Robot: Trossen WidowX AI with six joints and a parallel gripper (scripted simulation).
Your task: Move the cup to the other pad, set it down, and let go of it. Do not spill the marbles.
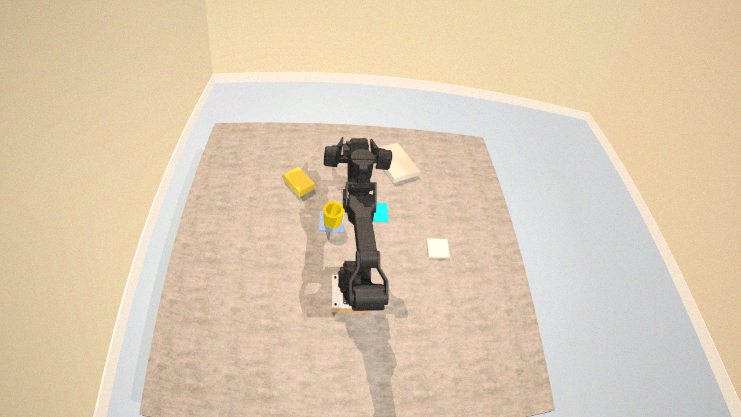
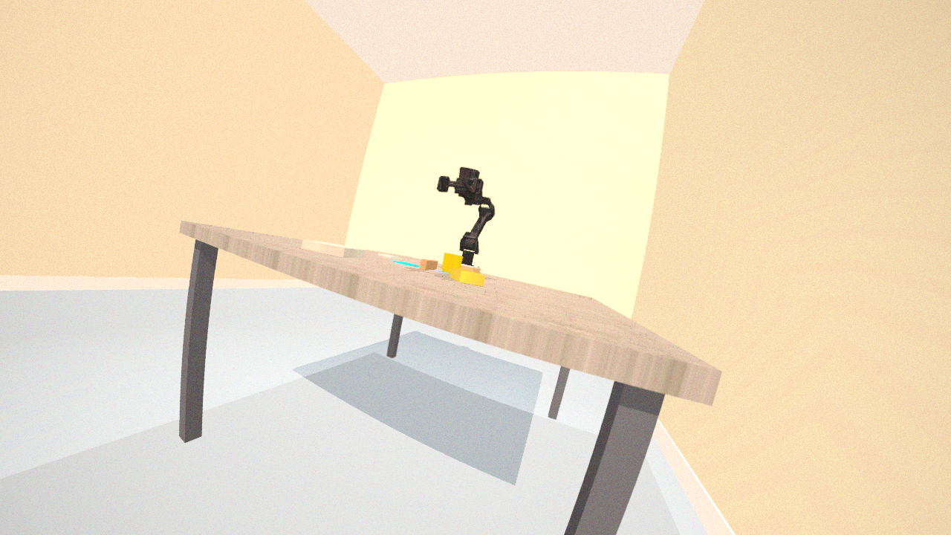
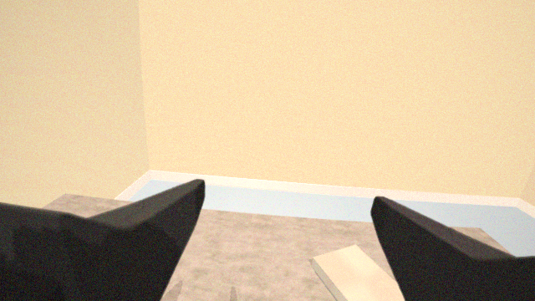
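The yellow cup is 5 cm behind my gripper tip, 5 cm to the left of it and 31 cm below it. From my gripper tip the other things lie so: pale blue pad 4 cm behind, 6 cm to the left, 35 cm below; then bright cyan pad 10 cm to the right, 35 cm below; then yellow block 13 cm ahead, 18 cm to the left, 33 cm below.
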